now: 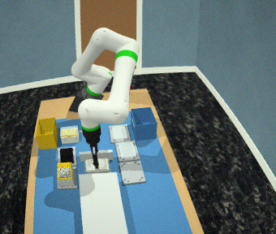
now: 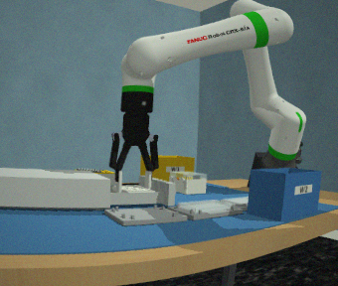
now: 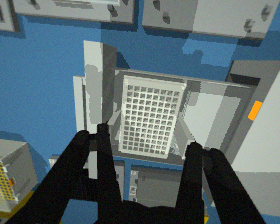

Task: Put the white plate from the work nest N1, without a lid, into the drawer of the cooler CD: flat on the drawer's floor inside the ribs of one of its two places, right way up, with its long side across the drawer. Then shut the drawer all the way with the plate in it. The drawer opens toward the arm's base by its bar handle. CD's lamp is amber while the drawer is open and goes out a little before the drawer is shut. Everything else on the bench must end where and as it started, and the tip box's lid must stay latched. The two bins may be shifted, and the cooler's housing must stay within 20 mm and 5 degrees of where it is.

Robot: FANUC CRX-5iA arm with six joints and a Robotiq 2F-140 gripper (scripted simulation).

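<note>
My hand is 30 mm short of the drawer and 30 mm above it. Round my hand: grey work nest N1 (180 mm to the left, 70 mm ahead, 50 mm below); then white plate (20 mm below); then yellow rack (200 mm to the right, 40 mm ahead).
</note>
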